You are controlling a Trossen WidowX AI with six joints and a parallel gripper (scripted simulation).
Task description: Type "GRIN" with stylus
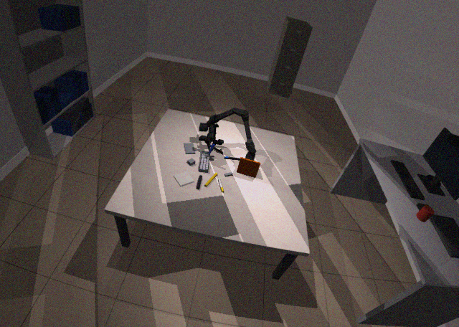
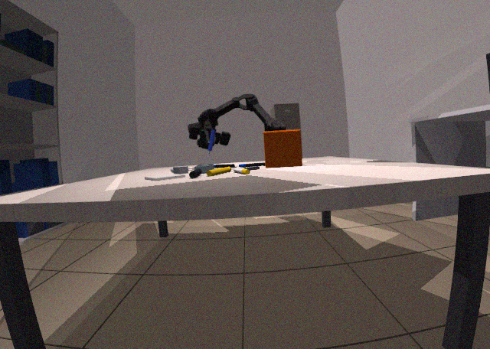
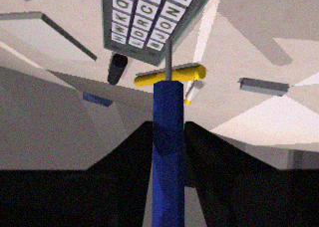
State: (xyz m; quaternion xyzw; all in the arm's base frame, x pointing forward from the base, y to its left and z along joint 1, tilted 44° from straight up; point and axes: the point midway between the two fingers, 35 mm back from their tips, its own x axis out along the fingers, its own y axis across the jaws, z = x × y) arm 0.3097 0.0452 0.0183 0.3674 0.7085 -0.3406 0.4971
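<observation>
Now: gripper tip 4 cm above the grey stylus tip and 1 cm short of it. Also, from my gripper tip: yellow marker 18 cm to the left, 10 cm below, 8 cm behind; blue stylus 1 cm below; black marker 25 cm to the left, 10 cm below, 1 cm behind.
</observation>
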